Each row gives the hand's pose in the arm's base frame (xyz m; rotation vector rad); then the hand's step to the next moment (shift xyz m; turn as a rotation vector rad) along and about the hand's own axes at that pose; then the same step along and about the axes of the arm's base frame.
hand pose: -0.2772 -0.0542 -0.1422 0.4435 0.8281 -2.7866
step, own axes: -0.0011 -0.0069 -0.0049 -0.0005 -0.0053 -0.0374
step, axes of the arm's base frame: 0.0003 0.0085 -0.0001 0.0075 0.0253 -0.0270
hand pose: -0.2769 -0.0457 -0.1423 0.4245 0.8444 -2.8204
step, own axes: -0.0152 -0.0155 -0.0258 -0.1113 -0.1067 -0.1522
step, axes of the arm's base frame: 0.0164 0.0284 -0.0079 0.1136 0.1817 -0.0320
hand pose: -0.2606 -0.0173 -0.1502 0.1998 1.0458 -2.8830
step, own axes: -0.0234 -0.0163 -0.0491 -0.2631 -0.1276 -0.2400
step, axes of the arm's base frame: 0.0262 0.0445 -0.0236 0.2701 0.2571 -0.0635
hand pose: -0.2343 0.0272 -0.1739 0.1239 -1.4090 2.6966
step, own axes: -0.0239 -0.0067 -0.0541 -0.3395 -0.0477 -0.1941
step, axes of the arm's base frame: 0.0231 0.0471 -0.0281 0.3374 0.1703 -0.1113
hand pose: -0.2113 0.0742 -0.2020 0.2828 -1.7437 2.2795
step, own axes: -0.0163 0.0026 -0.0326 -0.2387 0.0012 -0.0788
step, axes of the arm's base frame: 0.0147 0.0294 -0.0159 0.2260 0.0555 -0.0949
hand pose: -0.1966 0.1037 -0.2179 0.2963 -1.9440 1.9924
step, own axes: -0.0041 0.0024 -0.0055 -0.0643 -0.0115 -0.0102
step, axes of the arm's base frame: 0.0033 0.0051 -0.0040 0.0644 0.0040 -0.0142
